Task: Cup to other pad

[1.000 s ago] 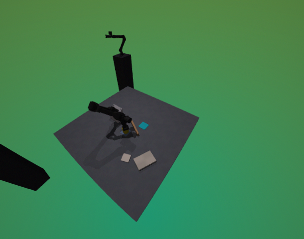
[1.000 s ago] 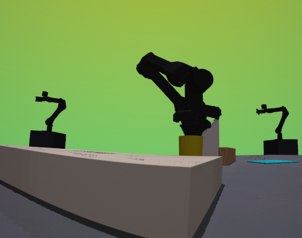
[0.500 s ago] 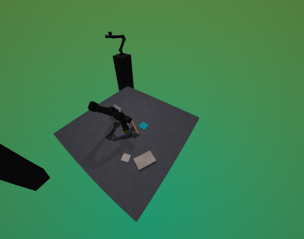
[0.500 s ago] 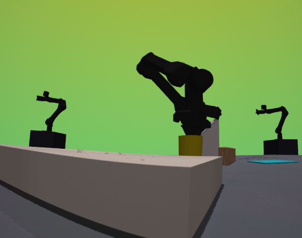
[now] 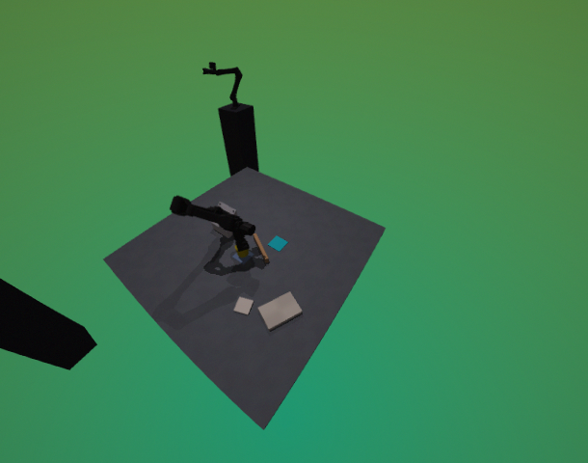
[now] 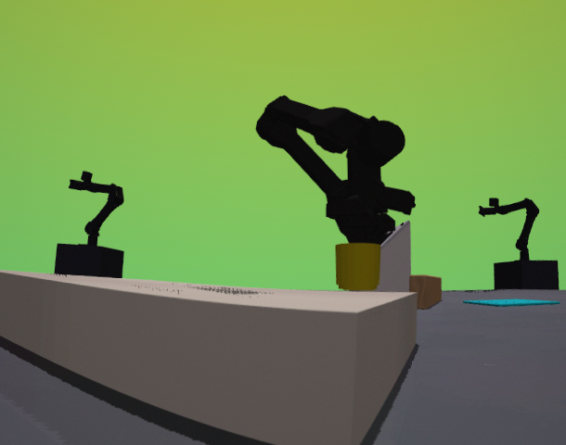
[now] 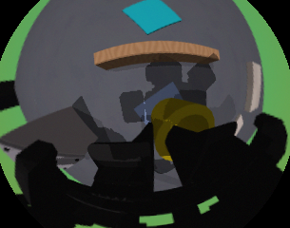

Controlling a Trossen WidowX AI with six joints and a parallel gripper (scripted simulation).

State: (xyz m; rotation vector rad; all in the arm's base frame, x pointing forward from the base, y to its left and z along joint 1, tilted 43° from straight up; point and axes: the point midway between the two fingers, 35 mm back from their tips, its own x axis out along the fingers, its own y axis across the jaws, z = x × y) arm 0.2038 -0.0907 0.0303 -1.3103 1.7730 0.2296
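My gripper tip is now 140 mm short of the cyan pad, 170 mm to the right of it and 60 mm above it. Also, from my gripper tip: pale blue pad: 20 mm ahead, 20 mm to the right, 60 mm below; yellow cup: 20 mm ahead, 20 mm to the right; wooden bar: 80 mm ahead, 80 mm to the left, 40 mm below.
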